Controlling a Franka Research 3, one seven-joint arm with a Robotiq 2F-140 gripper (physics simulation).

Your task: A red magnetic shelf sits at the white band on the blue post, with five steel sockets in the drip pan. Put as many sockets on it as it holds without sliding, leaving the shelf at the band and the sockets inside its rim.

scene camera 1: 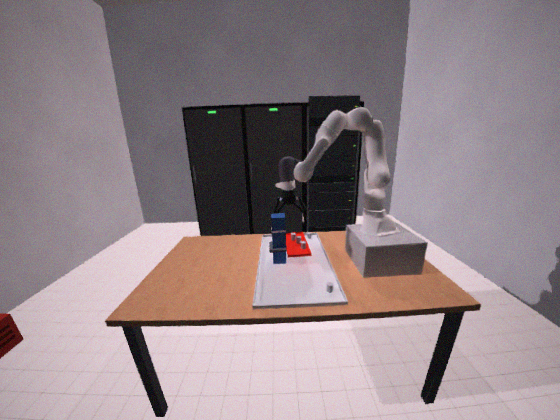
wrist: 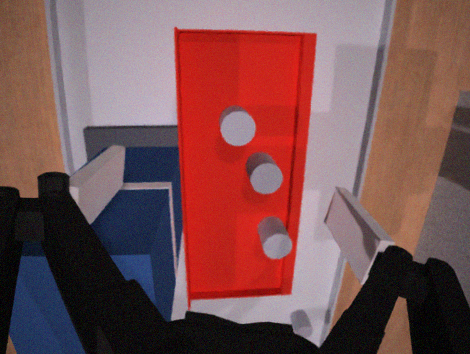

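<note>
The red shelf [scene camera 1: 299, 252] [wrist: 212, 225] extends from the right side of the blue post [scene camera 1: 279, 255] [wrist: 132, 225]. The post's white band [scene camera 1: 278, 231] [wrist: 150, 186] shows, but whether the shelf is exactly level with it is hard to tell. Three sockets stand inside the rim in a diagonal row: a far one [scene camera 1: 293, 236] [wrist: 239, 128], a middle one [scene camera 1: 298, 239] [wrist: 266, 177] and a near one [scene camera 1: 303, 245] [wrist: 276, 244]. Another socket [scene camera 1: 309, 235] is at the pan's far right, and one [scene camera 1: 329, 287] [wrist: 301, 321] at its front right. My gripper [scene camera 1: 290, 216] [wrist: 230, 186] is open and empty above the shelf.
The drip pan [scene camera 1: 295, 292] [wrist: 125, 75] lies on the wooden table [scene camera 1: 200, 280] [wrist: 22, 100]. A grey collar [scene camera 1: 277, 248] shows low on the post. The post stands under my left finger in the wrist view. The robot's grey base [scene camera 1: 392, 257] is at the right.
</note>
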